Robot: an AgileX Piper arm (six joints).
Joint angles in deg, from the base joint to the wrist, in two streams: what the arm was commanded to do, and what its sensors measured. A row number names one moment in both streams.
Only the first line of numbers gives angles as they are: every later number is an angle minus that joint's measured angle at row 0.
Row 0, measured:
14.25 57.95 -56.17 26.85 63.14 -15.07
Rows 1 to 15, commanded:
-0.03 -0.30 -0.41 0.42 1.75 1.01
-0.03 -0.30 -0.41 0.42 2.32 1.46
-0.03 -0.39 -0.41 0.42 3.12 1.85
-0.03 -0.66 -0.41 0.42 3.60 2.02
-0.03 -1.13 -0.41 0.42 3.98 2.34
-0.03 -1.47 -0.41 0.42 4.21 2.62
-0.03 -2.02 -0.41 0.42 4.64 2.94
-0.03 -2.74 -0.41 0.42 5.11 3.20
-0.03 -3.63 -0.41 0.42 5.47 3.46
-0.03 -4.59 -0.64 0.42 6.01 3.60
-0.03 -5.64 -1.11 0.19 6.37 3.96
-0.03 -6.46 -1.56 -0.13 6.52 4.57
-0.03 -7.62 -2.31 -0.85 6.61 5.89
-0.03 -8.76 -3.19 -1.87 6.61 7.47
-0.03 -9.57 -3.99 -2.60 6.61 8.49
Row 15, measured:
0.00 -5.97 -1.42 -0.35 6.03 4.68
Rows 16 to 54, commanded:
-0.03 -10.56 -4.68 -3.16 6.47 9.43
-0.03 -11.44 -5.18 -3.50 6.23 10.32
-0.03 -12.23 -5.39 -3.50 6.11 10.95
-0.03 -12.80 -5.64 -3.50 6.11 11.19
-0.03 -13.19 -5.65 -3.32 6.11 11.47
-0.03 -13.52 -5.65 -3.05 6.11 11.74
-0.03 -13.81 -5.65 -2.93 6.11 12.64
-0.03 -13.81 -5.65 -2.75 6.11 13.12
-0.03 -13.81 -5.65 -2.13 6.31 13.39
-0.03 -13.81 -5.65 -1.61 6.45 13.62
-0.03 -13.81 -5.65 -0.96 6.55 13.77
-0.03 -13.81 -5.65 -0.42 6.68 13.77
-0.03 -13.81 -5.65 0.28 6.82 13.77
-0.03 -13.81 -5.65 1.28 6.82 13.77
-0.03 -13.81 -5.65 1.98 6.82 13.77
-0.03 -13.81 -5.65 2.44 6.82 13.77
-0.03 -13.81 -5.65 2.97 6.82 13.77
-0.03 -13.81 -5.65 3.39 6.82 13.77
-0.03 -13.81 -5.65 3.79 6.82 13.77
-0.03 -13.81 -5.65 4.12 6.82 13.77
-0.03 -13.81 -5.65 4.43 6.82 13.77
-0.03 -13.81 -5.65 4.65 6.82 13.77
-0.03 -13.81 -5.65 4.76 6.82 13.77
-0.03 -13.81 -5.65 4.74 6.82 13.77
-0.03 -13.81 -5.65 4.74 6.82 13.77
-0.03 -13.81 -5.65 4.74 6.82 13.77
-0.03 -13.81 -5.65 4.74 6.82 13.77
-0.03 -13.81 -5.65 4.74 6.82 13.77
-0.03 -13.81 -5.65 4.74 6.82 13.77
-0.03 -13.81 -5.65 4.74 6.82 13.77
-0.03 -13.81 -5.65 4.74 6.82 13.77
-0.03 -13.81 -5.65 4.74 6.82 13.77
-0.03 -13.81 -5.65 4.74 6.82 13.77
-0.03 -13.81 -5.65 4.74 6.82 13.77
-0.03 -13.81 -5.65 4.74 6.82 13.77
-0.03 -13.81 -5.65 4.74 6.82 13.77
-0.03 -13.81 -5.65 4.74 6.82 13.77
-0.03 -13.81 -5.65 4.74 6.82 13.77
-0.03 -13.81 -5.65 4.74 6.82 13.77
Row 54, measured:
0.00 -13.52 -5.36 4.22 6.98 13.62
